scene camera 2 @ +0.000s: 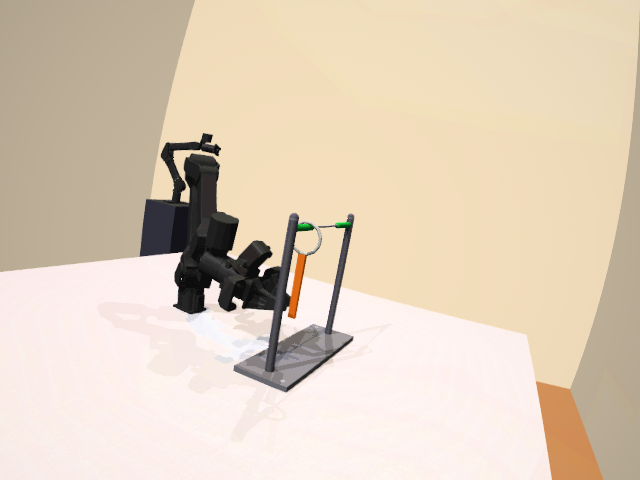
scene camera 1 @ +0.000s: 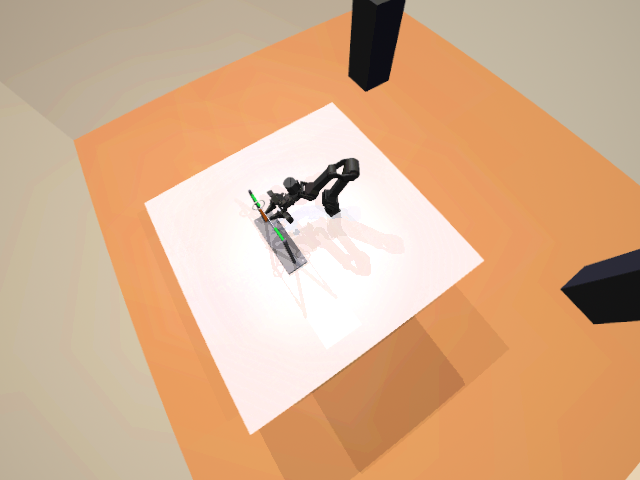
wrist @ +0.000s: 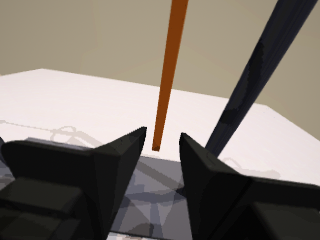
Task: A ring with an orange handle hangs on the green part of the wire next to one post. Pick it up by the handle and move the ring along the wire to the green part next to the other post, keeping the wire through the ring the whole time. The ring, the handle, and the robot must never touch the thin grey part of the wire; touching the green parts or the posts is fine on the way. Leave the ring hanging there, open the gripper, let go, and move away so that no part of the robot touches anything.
Path:
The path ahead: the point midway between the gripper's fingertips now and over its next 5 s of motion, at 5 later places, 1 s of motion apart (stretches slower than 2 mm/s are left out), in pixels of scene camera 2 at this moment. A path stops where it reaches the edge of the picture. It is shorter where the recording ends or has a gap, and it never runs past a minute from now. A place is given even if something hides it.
My gripper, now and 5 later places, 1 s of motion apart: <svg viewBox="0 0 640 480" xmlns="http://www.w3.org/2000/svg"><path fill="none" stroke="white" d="M291 307L309 317L311 307L315 305L321 302L328 300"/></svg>

